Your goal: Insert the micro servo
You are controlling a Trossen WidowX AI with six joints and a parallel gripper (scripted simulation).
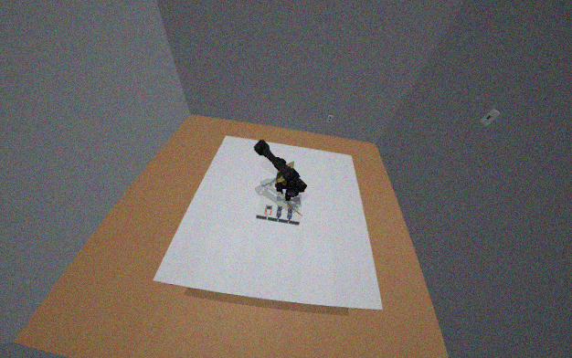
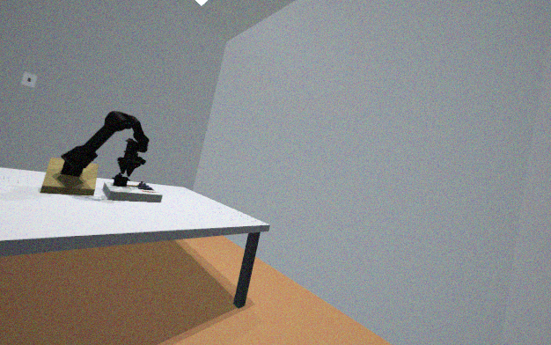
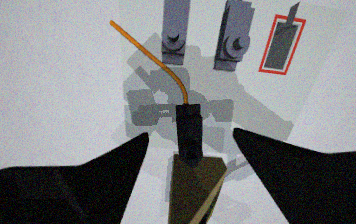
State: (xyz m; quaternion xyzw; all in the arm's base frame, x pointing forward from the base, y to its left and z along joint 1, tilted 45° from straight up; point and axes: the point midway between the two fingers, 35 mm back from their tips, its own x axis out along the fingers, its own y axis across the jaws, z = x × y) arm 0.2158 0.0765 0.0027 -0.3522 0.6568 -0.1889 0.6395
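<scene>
The deck is 1 cm ahead of my gripper tip, 5 cm to the right of it and 9 cm below it.
</scene>
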